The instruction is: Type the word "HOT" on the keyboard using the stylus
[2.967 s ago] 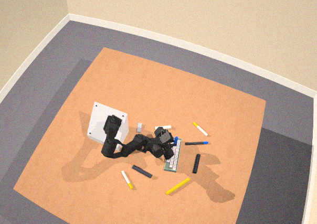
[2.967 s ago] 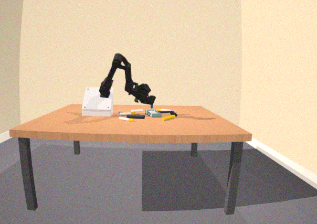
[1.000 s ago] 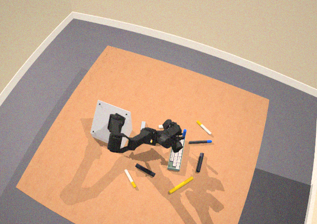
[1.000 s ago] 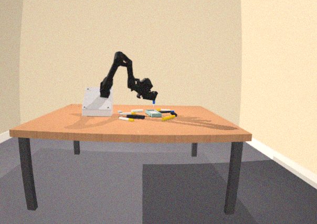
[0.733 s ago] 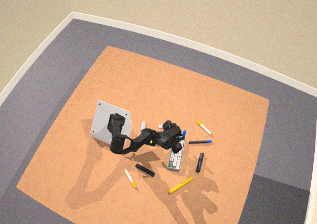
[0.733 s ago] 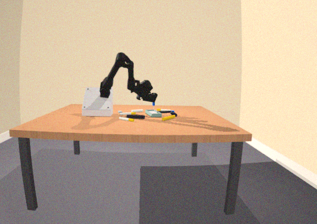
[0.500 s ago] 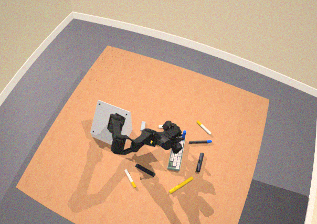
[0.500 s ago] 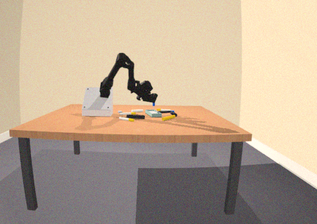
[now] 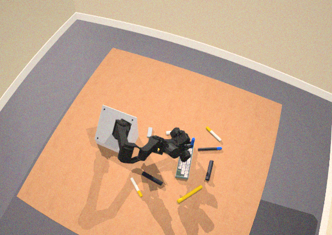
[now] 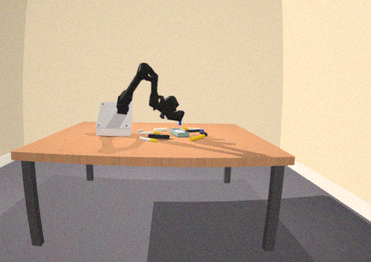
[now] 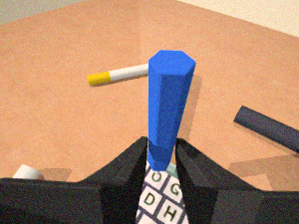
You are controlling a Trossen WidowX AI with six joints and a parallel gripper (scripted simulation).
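Right now the yellow bar is 24 cm to the right of my gripper tip, 11 cm ahead of it and 7 cm below it. Also, from my gripper tip: white bar: 13 cm behind, 7 cm below, 6 cm to the left; then blue-tipped dark pen: 12 cm ahead, 7 cm to the left, 7 cm below; then blue stylus: 2 cm below.
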